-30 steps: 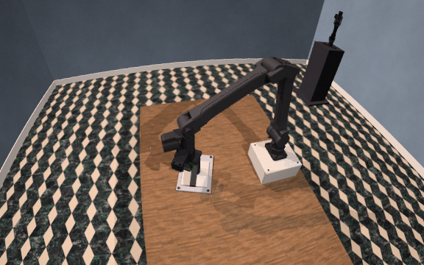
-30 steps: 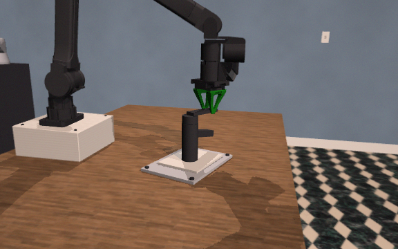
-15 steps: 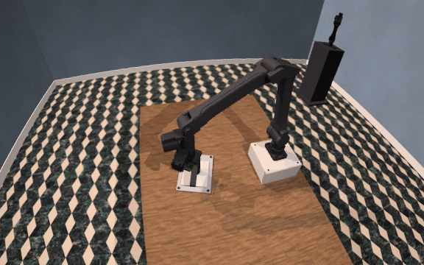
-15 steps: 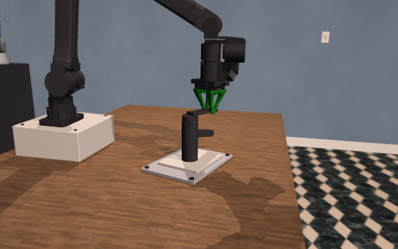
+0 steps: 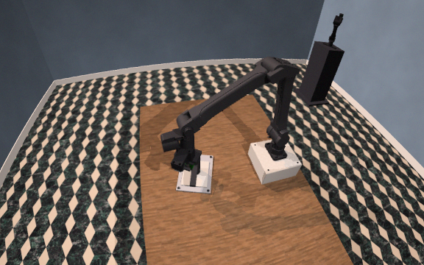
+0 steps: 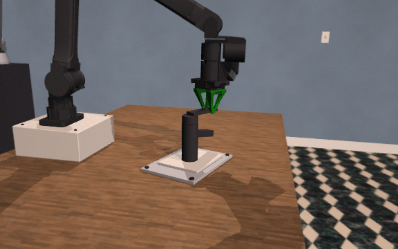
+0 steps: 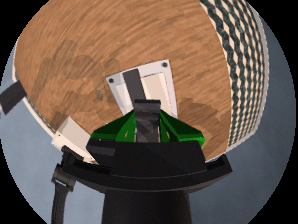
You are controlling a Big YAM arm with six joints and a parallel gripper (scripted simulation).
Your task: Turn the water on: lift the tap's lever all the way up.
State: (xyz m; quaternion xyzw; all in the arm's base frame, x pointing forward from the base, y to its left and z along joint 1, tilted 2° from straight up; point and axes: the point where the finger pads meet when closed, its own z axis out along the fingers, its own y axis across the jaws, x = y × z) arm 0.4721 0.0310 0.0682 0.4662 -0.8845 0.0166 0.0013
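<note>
Right now the lever is 20 mm to the right of my hand and 20 mm behind it. The rest, counted from my hand: black tap (50 mm below, 40 mm to the right, 30 mm behind).
</note>
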